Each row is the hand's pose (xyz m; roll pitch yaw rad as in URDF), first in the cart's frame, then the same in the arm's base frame.
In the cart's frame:
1: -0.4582 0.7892 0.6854 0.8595 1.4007 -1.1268
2: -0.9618 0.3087 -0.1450 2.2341 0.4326 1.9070
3: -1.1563 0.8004 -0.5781 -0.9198 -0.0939 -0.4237
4: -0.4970 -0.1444 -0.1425 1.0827 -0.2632 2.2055
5: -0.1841 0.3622 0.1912 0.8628 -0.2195 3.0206
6: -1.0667 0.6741 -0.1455 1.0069 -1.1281 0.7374
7: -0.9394 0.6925 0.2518 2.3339 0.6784 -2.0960
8: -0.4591 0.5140 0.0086 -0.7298 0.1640 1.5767
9: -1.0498 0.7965 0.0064 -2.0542 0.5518 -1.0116
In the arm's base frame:
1: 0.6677 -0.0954 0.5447 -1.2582 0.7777 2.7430
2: -0.3922 -0.0907 0.3196 2.9568 -0.1140 1.6736
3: -0.5899 0.5625 0.2809 -1.1334 0.7759 -0.8605
4: -0.2856 -0.5650 -0.1105 1.9225 -0.8239 1.3761
5: 0.3423 -0.3044 -0.0487 0.6787 -1.1006 2.7879
6: -0.3057 0.2506 0.4629 1.7694 -0.3883 -0.1952
7: 0.0404 0.0771 0.6195 1.4681 0.2190 -2.8598
8: 0.1130 -0.0495 0.0714 0.1313 -0.0751 1.2601
9: -0.1451 0.2918 0.5671 3.0807 0.9250 -2.2035

